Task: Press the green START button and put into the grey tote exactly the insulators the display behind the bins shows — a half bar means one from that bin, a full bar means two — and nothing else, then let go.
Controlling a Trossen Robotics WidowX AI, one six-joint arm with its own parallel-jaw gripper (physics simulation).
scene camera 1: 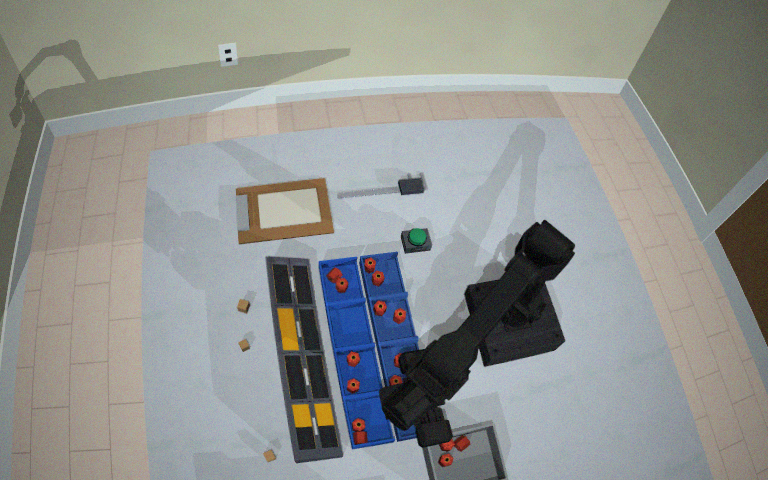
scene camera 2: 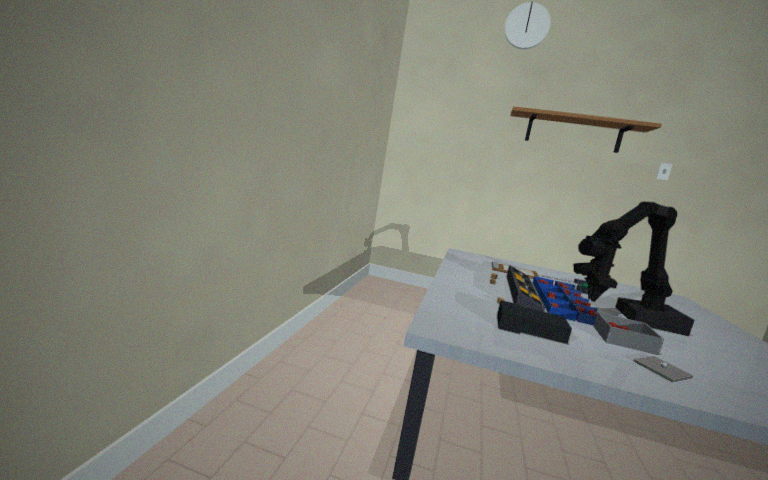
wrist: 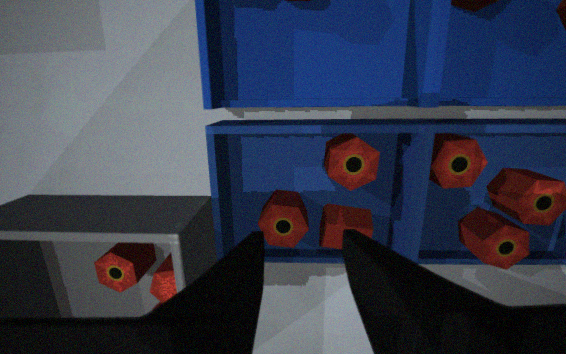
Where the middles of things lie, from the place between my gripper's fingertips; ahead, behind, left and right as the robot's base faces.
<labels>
Now: the grey tote [scene camera 1: 484, 449] 9 cm behind my hand, 12 cm to the left of it and 5 cm below it. From my hand the other things lie so: grey tool [scene camera 1: 411, 185] (3 cm behind, 60 cm to the right, 7 cm below); then brown board with cream pad [scene camera 1: 278, 211] (23 cm ahead, 55 cm to the right, 7 cm below); then dark box [scene camera 2: 511, 317] (21 cm ahead, 25 cm to the left, 5 cm below).
</labels>
